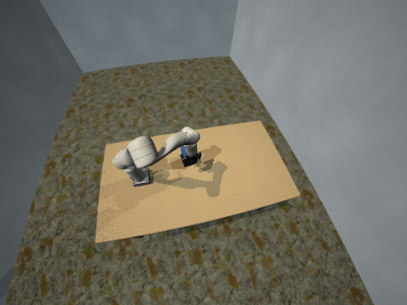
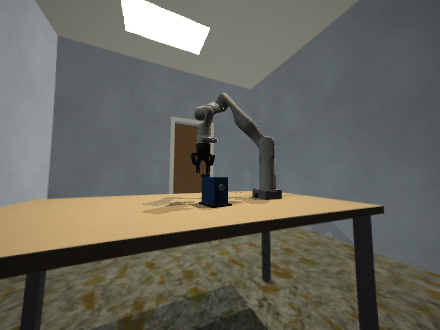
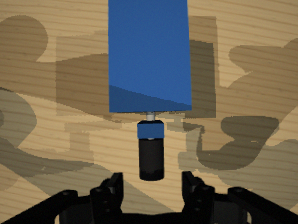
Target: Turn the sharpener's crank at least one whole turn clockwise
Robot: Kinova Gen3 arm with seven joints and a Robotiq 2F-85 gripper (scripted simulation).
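My hand is 3 cm above the black knob and 2 cm to the right of it.
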